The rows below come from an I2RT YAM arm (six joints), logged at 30 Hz.
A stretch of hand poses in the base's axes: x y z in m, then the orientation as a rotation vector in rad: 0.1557 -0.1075 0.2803 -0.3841 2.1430 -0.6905; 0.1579 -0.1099 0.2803 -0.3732 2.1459 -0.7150; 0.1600 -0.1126 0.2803 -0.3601 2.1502 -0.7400; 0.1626 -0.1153 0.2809 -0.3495 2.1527 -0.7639; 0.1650 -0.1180 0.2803 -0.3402 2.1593 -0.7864; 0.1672 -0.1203 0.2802 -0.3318 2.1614 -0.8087; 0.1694 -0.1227 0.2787 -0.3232 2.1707 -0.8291; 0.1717 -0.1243 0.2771 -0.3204 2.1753 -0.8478
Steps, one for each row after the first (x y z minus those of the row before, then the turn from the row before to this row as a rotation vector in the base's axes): 0.0022 -0.0024 0.0000 -0.0133 0.0009 -0.0176; 0.0021 -0.0027 0.0000 -0.0127 0.0017 -0.0196; 0.0026 -0.0027 0.0006 -0.0130 0.0010 -0.0170; 0.0024 -0.0027 -0.0006 -0.0119 0.0052 -0.0169; 0.0022 -0.0023 -0.0001 -0.0127 0.0016 -0.0148; 0.0022 -0.0024 -0.0015 -0.0101 0.0079 -0.0165; 0.0023 -0.0016 -0.0016 -0.0115 0.0056 -0.0106
